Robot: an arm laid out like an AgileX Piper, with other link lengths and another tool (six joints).
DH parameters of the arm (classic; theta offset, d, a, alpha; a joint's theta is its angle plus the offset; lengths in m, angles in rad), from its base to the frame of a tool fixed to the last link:
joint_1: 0 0.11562 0 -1.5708
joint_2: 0.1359 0 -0.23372 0
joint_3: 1.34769 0 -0.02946 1.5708
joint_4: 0 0.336 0 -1.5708
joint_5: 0 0 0 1.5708
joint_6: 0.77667 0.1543 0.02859 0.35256
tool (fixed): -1.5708 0.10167 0 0
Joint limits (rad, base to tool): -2.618..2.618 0..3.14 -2.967..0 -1.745..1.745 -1.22..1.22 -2.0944..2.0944
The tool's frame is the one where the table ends.
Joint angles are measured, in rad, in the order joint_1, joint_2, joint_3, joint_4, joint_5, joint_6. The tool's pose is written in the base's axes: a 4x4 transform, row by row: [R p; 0 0 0 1], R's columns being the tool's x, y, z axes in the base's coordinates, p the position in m. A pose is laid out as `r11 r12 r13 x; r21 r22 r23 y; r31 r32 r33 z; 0 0 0 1`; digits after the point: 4 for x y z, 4 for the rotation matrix.
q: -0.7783, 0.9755, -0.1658, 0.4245, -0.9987, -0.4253
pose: -0.7545 0.6375 0.1559 0.2164; -0.1146 0.1059 -0.9877 -0.3522; -0.6462 -0.7631 -0.0068 0.1360; 0 0 0 1
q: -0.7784, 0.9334, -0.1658, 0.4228, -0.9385, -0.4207
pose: -0.7487 0.6390 0.1766 0.2208; -0.1165 0.1354 -0.9839 -0.3499; -0.6526 -0.7572 -0.0270 0.1386; 0 0 0 1
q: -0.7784, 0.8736, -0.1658, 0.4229, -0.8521, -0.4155
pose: -0.7412 0.6391 0.2054 0.2266; -0.1178 0.1774 -0.9771 -0.3461; -0.6609 -0.7484 -0.0561 0.1420; 0 0 0 1
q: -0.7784, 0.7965, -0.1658, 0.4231, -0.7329, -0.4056
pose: -0.7328 0.6341 0.2468 0.2345; -0.1183 0.2385 -0.9639 -0.3393; -0.6701 -0.7356 -0.0997 0.1449; 0 0 0 1
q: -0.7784, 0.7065, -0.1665, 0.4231, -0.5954, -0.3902
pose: -0.7217 0.6254 0.2968 0.2430; -0.1210 0.3082 -0.9436 -0.3293; -0.6816 -0.7169 -0.1467 0.1492; 0 0 0 1
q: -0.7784, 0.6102, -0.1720, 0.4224, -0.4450, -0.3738
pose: -0.7110 0.6088 0.3518 0.2517; -0.1280 0.3799 -0.9161 -0.3163; -0.6914 -0.6964 -0.1922 0.1559; 0 0 0 1
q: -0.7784, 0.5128, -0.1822, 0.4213, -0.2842, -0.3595
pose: -0.7051 0.5798 0.4084 0.2594; -0.1391 0.4516 -0.8813 -0.3001; -0.6954 -0.6782 -0.2377 0.1635; 0 0 0 1
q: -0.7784, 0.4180, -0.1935, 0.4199, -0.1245, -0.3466
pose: -0.7032 0.5414 0.4609 0.2649; -0.1537 0.5172 -0.8420 -0.2815; -0.6942 -0.6629 -0.2804 0.1707; 0 0 0 1
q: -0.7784, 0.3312, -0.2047, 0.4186, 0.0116, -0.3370
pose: -0.7007 0.5055 0.5035 0.2672; -0.1730 0.5642 -0.8073 -0.2637; -0.6922 -0.6528 -0.3078 0.1794; 0 0 0 1
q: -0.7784, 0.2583, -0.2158, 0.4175, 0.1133, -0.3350
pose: -0.6971 0.4780 0.5344 0.2669; -0.1971 0.5889 -0.7838 -0.2491; -0.6894 -0.6517 -0.3163 0.1900; 0 0 0 1
